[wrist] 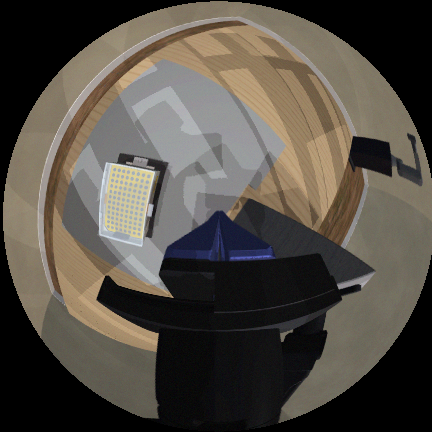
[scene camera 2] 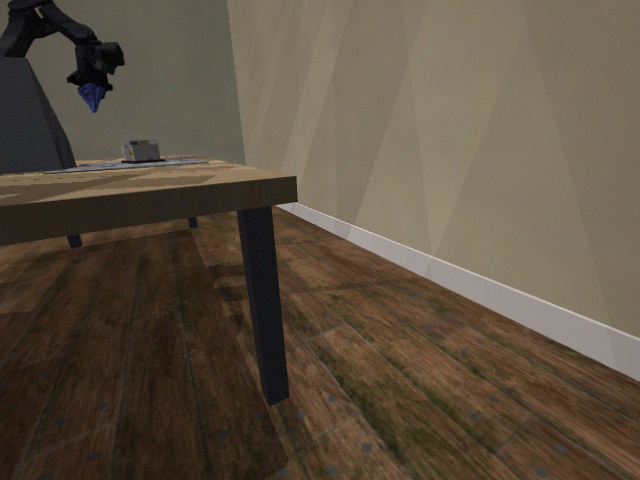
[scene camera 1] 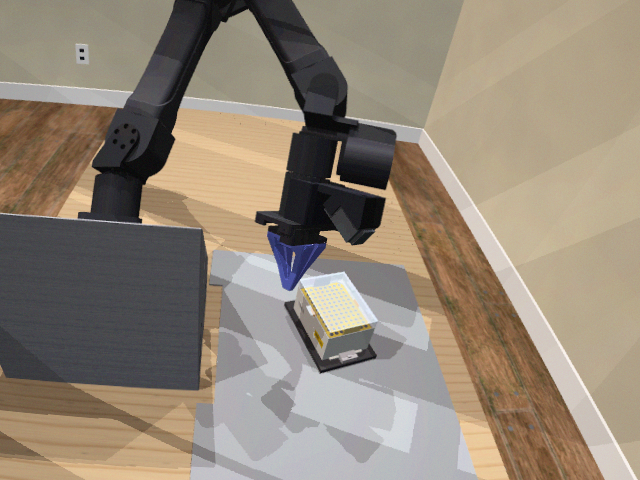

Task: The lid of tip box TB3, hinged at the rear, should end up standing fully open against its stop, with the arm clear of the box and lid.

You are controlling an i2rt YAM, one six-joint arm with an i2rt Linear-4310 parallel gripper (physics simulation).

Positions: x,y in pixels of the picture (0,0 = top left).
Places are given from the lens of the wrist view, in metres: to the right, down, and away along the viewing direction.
lid [wrist: 125,191]: -0.13, -0.04, 0.17
grey mat [wrist: 215,145]: -0.01, -0.14, 0.26
The marked spots on the lid and the grey mat are 0.19 m apart.
